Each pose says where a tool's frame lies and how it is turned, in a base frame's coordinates. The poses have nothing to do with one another.
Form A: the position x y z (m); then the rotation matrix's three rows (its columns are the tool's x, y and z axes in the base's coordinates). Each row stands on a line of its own.
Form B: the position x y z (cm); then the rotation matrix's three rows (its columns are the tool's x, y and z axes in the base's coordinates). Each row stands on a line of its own. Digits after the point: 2 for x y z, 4 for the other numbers.
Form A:
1:
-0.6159, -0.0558, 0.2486
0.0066, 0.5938, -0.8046
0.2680, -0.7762, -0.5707
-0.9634, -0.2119, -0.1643
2:
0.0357, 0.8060, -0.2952
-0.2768, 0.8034, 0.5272
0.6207, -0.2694, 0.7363
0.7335, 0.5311, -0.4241
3:
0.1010, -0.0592, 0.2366
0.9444, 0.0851, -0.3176
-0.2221, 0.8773, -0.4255
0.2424, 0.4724, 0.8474
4:
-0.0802, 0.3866, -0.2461
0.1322, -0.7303, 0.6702
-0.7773, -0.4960, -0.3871
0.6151, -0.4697, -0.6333
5:
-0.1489, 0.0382, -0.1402
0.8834, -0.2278, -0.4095
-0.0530, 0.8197, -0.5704
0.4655, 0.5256, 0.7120
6:
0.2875, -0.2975, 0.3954
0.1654, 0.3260, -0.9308
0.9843, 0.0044, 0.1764
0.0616, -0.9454, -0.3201
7:
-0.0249, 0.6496, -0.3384
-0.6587, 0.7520, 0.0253
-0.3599, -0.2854, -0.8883
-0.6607, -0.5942, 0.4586
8:
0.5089, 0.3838, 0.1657
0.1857, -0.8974, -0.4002
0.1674, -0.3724, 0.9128
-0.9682, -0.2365, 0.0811
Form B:
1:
-61.59, -5.58, 24.86
0.0066, 0.5938, -0.8046
0.2680, -0.7762, -0.5707
-0.9634, -0.2119, -0.1643

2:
3.57, 80.60, -29.52
-0.2768, 0.8034, 0.5272
0.6207, -0.2694, 0.7363
0.7335, 0.5311, -0.4241

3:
10.10, -5.92, 23.66
0.9444, 0.0851, -0.3176
-0.2221, 0.8773, -0.4255
0.2424, 0.4724, 0.8474

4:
-8.02, 38.66, -24.61
0.1322, -0.7303, 0.6702
-0.7773, -0.4960, -0.3871
0.6151, -0.4697, -0.6333

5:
-14.89, 3.82, -14.02
0.8834, -0.2278, -0.4095
-0.0530, 0.8197, -0.5704
0.4655, 0.5256, 0.7120

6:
28.75, -29.75, 39.54
0.1654, 0.3260, -0.9308
0.9843, 0.0044, 0.1764
0.0616, -0.9454, -0.3201

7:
-2.49, 64.96, -33.84
-0.6587, 0.7520, 0.0253
-0.3599, -0.2854, -0.8883
-0.6607, -0.5942, 0.4586

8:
50.89, 38.38, 16.57
0.1857, -0.8974, -0.4002
0.1674, -0.3724, 0.9128
-0.9682, -0.2365, 0.0811

